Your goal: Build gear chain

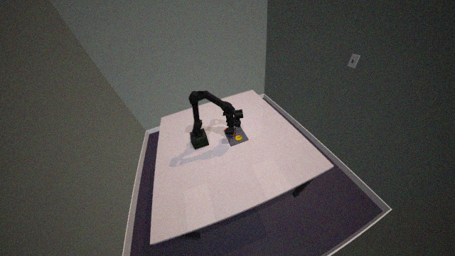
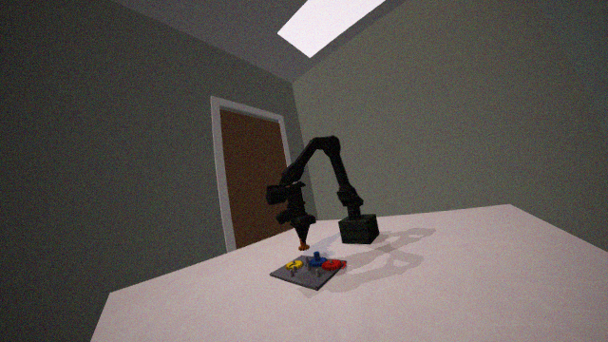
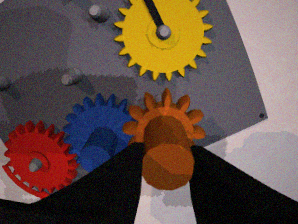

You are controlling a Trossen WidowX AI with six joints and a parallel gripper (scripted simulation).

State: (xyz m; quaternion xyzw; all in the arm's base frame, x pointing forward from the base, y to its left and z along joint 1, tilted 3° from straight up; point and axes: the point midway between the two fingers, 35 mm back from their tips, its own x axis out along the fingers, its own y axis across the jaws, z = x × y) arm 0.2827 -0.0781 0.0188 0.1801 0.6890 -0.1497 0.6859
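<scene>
Now: the orange gear 10 mm below my gripper tip. Also, from my gripper tip: blue gear 60 mm below, 50 mm to the left, 10 mm behind; red gear 110 mm to the left, 70 mm below.
</scene>
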